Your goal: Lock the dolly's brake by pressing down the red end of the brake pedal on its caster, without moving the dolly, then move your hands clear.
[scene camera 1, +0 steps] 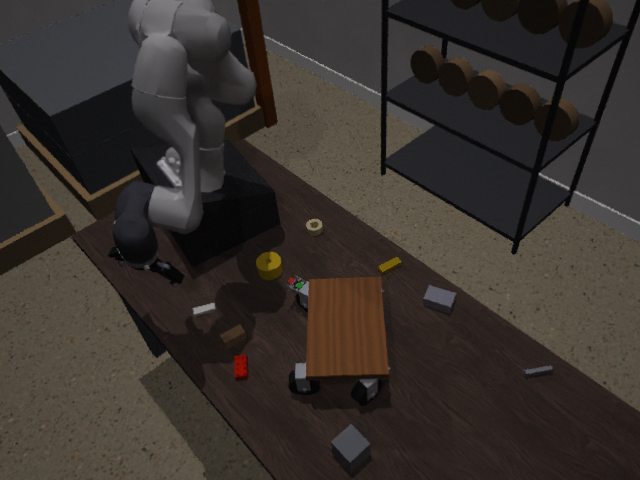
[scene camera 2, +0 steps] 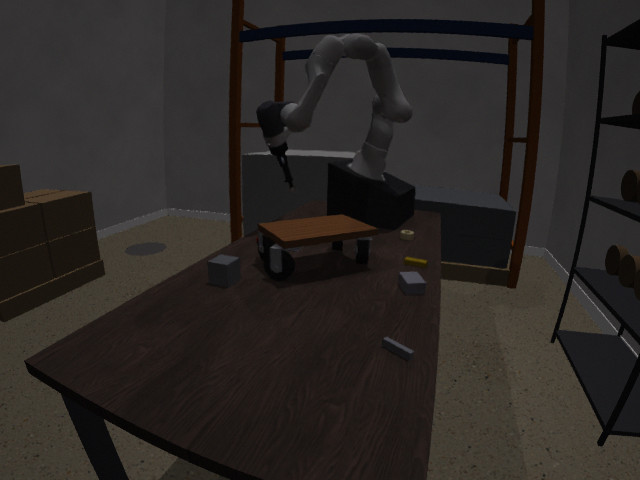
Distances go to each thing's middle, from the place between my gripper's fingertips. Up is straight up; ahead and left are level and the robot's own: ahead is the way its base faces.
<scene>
The dolly [scene camera 1: 346,339] lies 470 mm ahead of my hand, 250 mm to the left of it and 110 mm below it.
</scene>
